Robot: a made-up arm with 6 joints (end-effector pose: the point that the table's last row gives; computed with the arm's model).
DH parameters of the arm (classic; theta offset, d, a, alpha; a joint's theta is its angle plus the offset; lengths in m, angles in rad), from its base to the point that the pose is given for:
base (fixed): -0.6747 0 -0.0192 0
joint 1: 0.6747 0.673 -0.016 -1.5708
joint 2: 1.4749 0 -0.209 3.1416
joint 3: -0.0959 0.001 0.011 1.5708
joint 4: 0 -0.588 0.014 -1.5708
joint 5: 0 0.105 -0.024 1.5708
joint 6: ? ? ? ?
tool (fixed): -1.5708 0.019 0 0
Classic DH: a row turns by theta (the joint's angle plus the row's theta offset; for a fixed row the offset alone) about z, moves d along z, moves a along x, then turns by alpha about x.
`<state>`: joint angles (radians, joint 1 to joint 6).
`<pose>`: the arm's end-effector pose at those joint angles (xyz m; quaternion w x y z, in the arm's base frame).
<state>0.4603 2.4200 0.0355 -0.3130 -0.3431 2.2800</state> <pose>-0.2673 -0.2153 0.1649 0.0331 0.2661 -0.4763 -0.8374</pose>
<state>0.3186 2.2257 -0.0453 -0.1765 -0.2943 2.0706</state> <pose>-0.2203 -0.1529 0.1368 0.0594 -0.3033 0.5090 0.8034</pose>
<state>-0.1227 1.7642 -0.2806 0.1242 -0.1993 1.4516</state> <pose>-0.1031 -0.0628 0.1286 0.3373 -0.2756 0.6579 0.6143</pose>
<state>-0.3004 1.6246 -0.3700 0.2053 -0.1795 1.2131</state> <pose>-0.0779 -0.0534 0.1395 0.4253 -0.2106 0.7171 0.5104</pose>
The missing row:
joint 6: -1.5708 0.001 0.013 1.5708
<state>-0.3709 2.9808 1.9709 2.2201 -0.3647 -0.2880</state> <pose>0.3872 -0.0570 -0.0139 0.4985 -0.7188 0.4604 0.1512</pose>
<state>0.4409 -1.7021 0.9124 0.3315 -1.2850 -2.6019</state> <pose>-0.6411 -0.4194 0.9099 0.0252 0.8137 -0.1353 0.5647</pose>
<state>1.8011 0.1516 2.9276 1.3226 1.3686 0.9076</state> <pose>0.1413 -0.5200 1.0212 0.1783 0.1928 -0.4776 -0.8384</pose>
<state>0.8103 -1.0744 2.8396 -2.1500 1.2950 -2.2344</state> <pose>-0.5480 -0.4373 0.4406 0.5853 0.5052 -0.4984 -0.3922</pose>
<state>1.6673 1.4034 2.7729 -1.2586 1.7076 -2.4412</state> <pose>-0.0335 0.4467 1.2589 0.8971 -0.4244 0.0834 -0.0905</pose>
